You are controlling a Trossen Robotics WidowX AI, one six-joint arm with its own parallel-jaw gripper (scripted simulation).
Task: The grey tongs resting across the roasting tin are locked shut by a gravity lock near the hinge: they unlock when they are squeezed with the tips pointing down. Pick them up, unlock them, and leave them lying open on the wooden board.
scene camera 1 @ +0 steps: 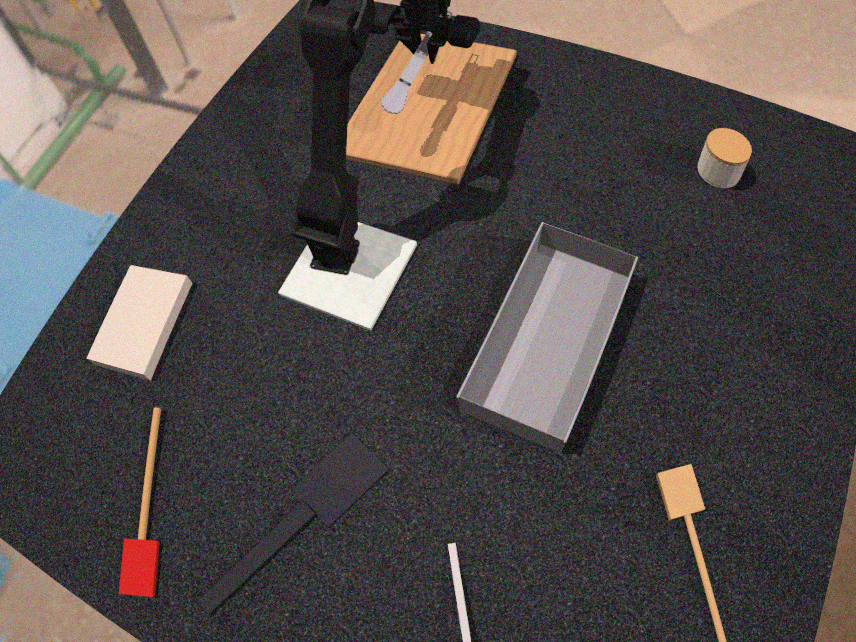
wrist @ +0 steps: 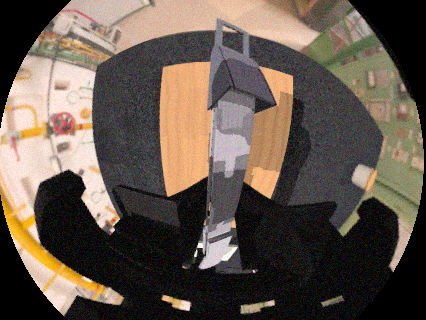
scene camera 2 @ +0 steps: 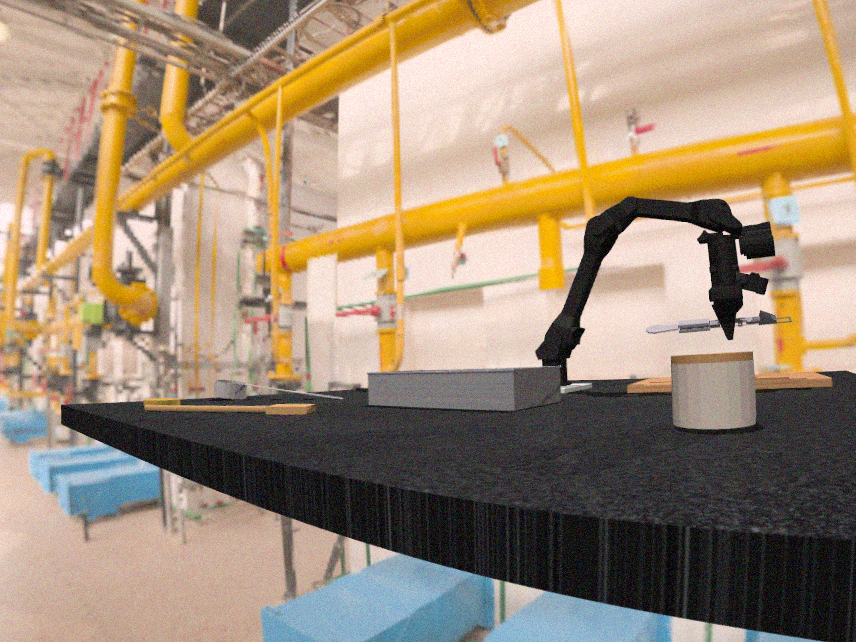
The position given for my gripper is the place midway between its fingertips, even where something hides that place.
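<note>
My gripper (scene camera 1: 427, 61) is in the scene, and I see the same gripper (scene camera 2: 730, 339) and (wrist: 222, 179) as well. There is a wooden spatula (scene camera 2: 282, 409), though the wrist view does not show it, hidden as it is by my gripper. I also see a red-headed spatula (scene camera 1: 138, 575); scene camera 2 misses it, since it is hidden there by a grey roasting tin. And a pale block (scene camera 1: 131, 340) is here too.
</note>
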